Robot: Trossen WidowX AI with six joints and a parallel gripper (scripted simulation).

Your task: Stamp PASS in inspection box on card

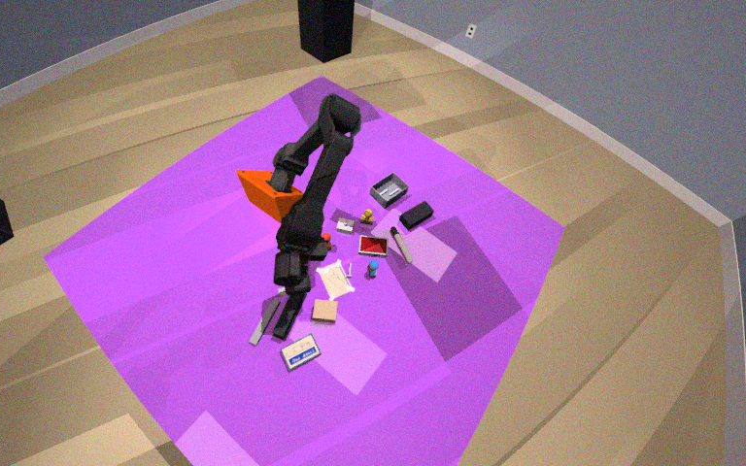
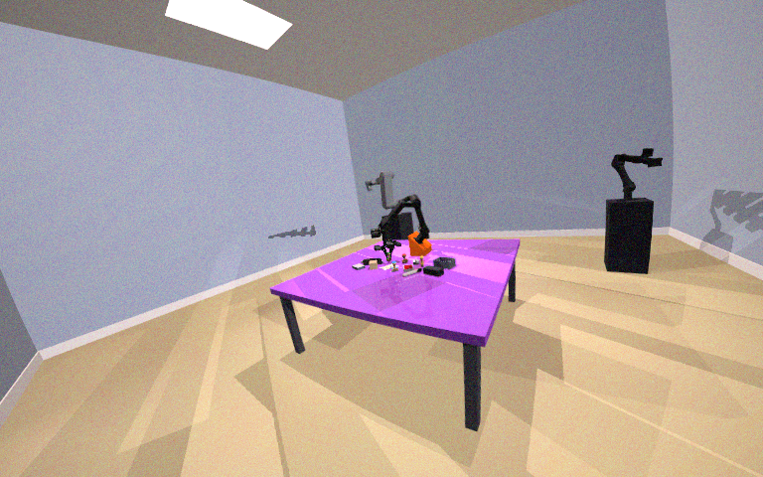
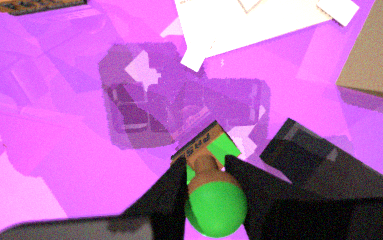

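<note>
Right now my gripper tip is right at the green-knobbed PASS stamp. From my gripper tip the other things lie so: red-knobbed stamp (120 mm to the left, 20 mm behind, 10 mm below); then black block (90 mm to the right, 80 mm ahead, 20 mm below); then cream card (90 mm ahead, 70 mm to the left, 30 mm below).
</note>
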